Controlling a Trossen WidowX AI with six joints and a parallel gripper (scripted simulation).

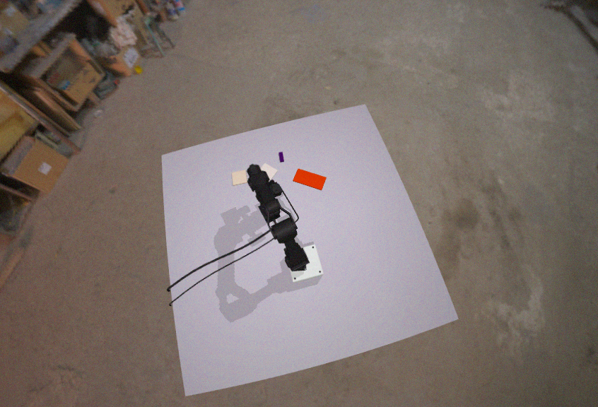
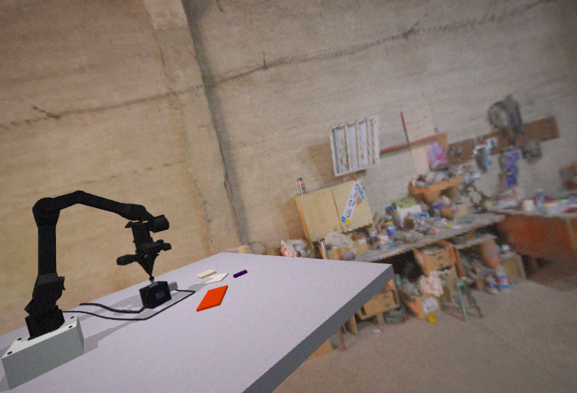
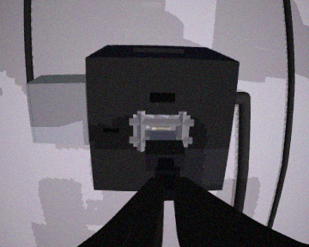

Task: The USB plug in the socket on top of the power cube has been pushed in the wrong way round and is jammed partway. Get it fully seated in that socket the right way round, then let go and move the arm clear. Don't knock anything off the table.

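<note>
Right now the dark USB plug is 2 cm below my gripper tip. The rest, counted from my gripper tip: grey-framed socket 5 cm below; small purple piece 33 cm ahead, 7 cm to the right, 12 cm below; orange flat slab 18 cm ahead, 22 cm to the right, 12 cm below.
</note>
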